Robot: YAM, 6 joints.
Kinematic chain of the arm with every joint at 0, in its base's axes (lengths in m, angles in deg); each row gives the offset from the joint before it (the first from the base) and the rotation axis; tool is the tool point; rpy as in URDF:
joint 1: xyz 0 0 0.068 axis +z
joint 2: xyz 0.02 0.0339 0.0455 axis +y
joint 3: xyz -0.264 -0.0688 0 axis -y
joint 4: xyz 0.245 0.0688 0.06 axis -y
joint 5: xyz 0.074 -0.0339 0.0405 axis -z
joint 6: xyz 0.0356 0 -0.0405 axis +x
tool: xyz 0 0 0 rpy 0 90 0
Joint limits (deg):
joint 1: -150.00..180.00
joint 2: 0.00..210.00
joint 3: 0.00..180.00
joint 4: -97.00..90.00
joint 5: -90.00..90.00
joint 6: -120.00..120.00
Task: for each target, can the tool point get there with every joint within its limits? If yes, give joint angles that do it. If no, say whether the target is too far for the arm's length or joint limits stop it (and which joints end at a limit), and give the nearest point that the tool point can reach.
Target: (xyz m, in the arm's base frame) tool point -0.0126 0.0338 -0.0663
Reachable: yes | joints 137.87 193.62 48.40 -77.42 27.86 -84.88
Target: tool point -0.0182 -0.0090 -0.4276
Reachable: no: joint limits stop it (at a limit: joint 1, joint 2) | nearest point -0.0627 -0.0358 -0.3344 | short by 0.107 m
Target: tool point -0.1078 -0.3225 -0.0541
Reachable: yes | joints -103.95 144.71 49.25 49.06 49.05 70.26
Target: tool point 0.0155 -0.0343 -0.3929
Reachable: no: joint limits stop it (at a limit: joint 2) | nearest point 0.0292 -0.0647 -0.3337 | short by 0.068 m
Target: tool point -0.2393 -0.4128 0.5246
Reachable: yes | joints -117.00 136.40 164.92 8.52 46.54 -34.17
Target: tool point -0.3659 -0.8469 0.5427
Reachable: no: too far | nearest point -0.2321 -0.5372 0.3823 | short by 0.374 m
